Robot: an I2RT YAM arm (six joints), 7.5 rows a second.
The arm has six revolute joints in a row. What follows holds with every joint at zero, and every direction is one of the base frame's.
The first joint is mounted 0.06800 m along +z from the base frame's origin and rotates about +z.
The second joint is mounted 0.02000 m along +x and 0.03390 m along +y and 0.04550 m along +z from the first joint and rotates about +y.
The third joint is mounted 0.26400 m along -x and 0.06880 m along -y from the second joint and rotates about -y.
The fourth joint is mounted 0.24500 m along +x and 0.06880 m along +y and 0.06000 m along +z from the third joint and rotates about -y.
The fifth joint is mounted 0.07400 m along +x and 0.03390 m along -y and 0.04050 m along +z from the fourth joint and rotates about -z.
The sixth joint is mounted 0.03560 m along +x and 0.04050 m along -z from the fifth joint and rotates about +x.
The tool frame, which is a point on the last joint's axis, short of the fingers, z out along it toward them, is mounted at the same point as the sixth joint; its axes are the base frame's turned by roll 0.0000, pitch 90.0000 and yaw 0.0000 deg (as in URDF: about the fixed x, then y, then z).
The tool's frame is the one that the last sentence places.
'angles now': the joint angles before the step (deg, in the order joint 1, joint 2, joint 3, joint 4, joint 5, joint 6). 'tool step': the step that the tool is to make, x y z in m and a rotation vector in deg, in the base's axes. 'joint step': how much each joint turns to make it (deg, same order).
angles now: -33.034, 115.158, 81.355, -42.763, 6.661, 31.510
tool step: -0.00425, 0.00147, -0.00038, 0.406, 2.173, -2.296
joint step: -0.041, -0.043, 0.046, -2.392, 1.305, 2.040
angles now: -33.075, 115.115, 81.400, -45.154, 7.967, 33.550
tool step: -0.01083, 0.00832, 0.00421, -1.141, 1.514, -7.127
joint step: 0.450, -2.407, -2.401, -1.860, 3.098, 7.241
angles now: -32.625, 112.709, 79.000, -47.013, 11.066, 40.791
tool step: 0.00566, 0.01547, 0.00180, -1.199, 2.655, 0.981
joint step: 2.714, -0.114, 0.317, -2.378, 2.628, 1.400
